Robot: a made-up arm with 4 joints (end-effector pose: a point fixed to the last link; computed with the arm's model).
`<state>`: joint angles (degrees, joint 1 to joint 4).
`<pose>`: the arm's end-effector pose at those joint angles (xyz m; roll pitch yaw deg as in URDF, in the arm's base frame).
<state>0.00 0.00 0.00 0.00</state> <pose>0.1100 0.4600 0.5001 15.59 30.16 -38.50</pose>
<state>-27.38 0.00 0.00 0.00</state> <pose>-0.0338 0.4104 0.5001 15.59 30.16 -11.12</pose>
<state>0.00 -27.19 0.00 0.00</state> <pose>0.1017 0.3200 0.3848 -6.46 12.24 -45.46</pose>
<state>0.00 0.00 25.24 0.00</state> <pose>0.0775 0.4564 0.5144 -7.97 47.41 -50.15</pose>
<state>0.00 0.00 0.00 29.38</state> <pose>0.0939 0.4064 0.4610 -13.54 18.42 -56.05</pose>
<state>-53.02 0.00 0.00 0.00</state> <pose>-0.1337 0.3086 0.5001 15.59 30.16 14.52</pose>
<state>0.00 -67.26 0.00 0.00</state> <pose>0.0943 0.0567 0.3579 -35.59 -15.54 -42.76</pose>
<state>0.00 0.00 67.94 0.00</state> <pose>0.0462 0.4481 0.5642 -78.48 56.77 -102.65</pose>
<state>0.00 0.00 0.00 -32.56</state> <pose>0.1111 0.4926 0.5683 53.00 31.22 -13.00</pose>
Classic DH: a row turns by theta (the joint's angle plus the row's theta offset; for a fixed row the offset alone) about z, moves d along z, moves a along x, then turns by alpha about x. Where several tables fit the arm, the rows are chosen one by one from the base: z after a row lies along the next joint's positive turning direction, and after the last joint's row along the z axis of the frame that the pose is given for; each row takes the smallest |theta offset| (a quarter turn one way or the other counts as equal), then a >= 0, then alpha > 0; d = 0 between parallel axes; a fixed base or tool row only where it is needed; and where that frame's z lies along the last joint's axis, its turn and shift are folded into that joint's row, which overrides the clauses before.
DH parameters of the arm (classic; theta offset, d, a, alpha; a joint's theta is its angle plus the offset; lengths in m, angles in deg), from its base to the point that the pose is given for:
base (fixed): 45 0 0.198 180
joint 1: -43.64 -0.7309 0.0105 -87.51
joint 2: -82.53 0.008 0.1898 -94.62
joint 3: -16.81 0.1724 -0.0345 -65.3
joint 4: 76.35 -0.003 -0.0531 -122.76
tool (fixed): 60.96 -0.1473 0 0

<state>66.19 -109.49 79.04 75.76</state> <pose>-0.0348 0.1942 0.6473 148.92 -61.06 -75.97</pose>
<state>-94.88 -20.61 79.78 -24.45</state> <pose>-0.1238 0.0597 0.4828 -75.78 47.51 -23.98</pose>
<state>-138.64 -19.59 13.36 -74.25</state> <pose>-0.0266 -0.1099 0.5609 74.20 30.97 142.55</pose>
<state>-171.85 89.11 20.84 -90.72</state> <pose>0.1516 0.0900 1.0375 -166.67 -17.27 -166.06</pose>
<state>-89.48 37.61 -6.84 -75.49</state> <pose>-0.1769 0.0885 0.8715 130.71 -1.23 100.37</pose>
